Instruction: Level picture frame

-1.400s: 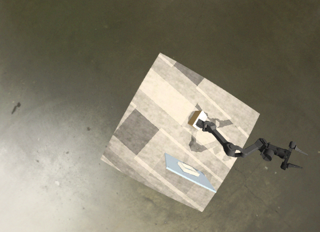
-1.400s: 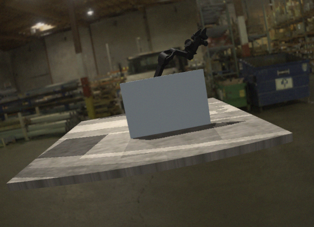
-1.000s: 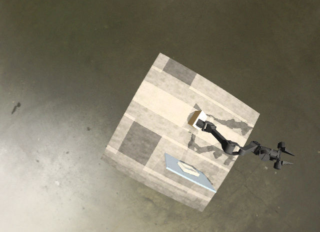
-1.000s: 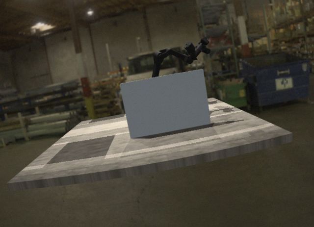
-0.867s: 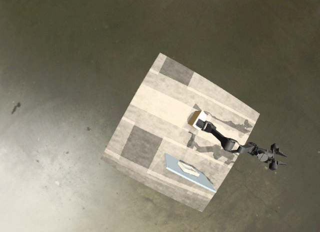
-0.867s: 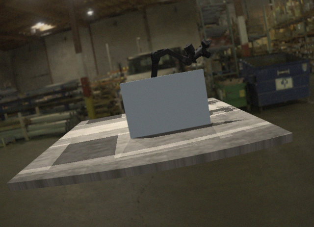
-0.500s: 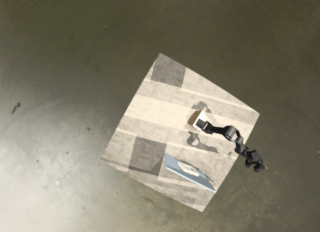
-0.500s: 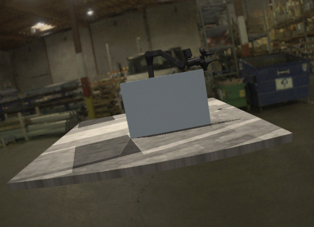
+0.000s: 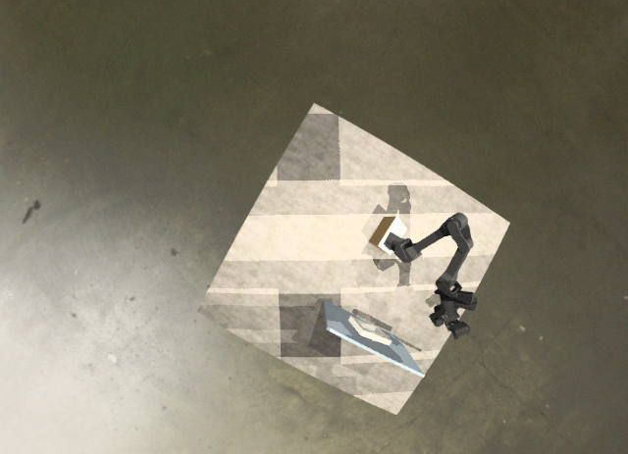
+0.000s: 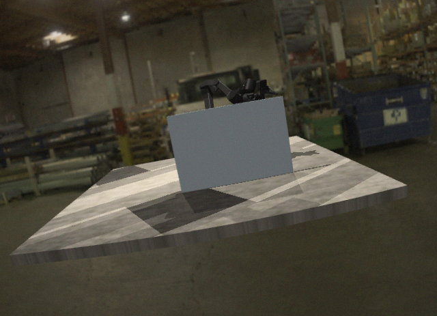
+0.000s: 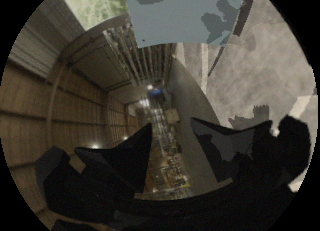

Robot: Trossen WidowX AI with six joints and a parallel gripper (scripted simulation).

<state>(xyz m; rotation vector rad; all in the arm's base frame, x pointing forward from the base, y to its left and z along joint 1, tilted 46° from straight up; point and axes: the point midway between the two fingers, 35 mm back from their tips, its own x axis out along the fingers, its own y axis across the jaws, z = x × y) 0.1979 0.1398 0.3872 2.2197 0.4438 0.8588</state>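
The picture frame is 28 cm to the right of my gripper tip, 18 cm ahead of it and 12 cm below it. The rest, counted from my gripper tip: pale blue wall panel: 27 cm to the right, 19 cm ahead, 14 cm below.
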